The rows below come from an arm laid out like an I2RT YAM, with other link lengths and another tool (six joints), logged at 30 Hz.
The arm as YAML. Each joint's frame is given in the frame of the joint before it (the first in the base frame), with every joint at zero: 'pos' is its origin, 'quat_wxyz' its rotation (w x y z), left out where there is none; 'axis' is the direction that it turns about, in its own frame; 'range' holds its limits. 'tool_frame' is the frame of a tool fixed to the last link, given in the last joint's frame.
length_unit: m
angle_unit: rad
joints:
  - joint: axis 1
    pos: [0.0, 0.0, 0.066]
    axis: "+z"
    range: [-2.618, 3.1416]
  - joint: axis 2
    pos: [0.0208, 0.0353, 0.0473]
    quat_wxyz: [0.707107, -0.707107, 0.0, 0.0]
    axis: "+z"
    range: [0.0, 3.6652]
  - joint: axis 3
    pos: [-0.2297, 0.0, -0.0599]
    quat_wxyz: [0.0, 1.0, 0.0, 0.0]
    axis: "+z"
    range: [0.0, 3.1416]
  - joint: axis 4
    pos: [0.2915, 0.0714, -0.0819]
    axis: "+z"
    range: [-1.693, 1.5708]
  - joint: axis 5
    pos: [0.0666, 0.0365, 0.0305]
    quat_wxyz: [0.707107, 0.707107, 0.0, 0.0]
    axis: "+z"
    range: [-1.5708, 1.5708]
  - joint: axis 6
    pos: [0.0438, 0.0, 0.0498]
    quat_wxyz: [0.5, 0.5, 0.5, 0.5]
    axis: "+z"
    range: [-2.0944, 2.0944]
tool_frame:
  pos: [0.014, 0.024, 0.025]
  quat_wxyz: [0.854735, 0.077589, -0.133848, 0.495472]
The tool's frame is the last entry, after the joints.
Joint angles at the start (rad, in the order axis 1, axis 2, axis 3, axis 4, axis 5, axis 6): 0.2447, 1.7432, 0.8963, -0.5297, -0.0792, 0.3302
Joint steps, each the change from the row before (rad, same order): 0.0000, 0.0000, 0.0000, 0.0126, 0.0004, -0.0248; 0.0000, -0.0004, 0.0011, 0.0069, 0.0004, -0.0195; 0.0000, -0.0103, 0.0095, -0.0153, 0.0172, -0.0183; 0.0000, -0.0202, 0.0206, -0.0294, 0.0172, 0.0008; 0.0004, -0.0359, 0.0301, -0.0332, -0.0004, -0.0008; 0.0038, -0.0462, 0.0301, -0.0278, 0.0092, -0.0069; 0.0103, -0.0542, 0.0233, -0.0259, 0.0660, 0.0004; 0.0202, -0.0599, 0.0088, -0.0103, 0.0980, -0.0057
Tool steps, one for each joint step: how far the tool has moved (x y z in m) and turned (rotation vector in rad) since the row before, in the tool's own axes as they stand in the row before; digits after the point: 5 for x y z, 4 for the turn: -0.00145, -0.00108, 0.00099, -0.0051, -0.0122, -0.0255; -0.00129, -0.00086, 0.00040, -0.0040, -0.0081, -0.0199; -0.00385, -0.00192, -0.00393, 0.0112, -0.0002, -0.0232; -0.00834, -0.00200, -0.00784, 0.0186, -0.0067, -0.0058; -0.01449, -0.00171, -0.01235, 0.0065, -0.0318, -0.0049; -0.01673, -0.00166, -0.01488, 0.0153, -0.0447, -0.0180; -0.01519, -0.00299, -0.01720, 0.0673, -0.0338, -0.0315; -0.01258, -0.00285, -0.01715, 0.0917, -0.0343, -0.0501
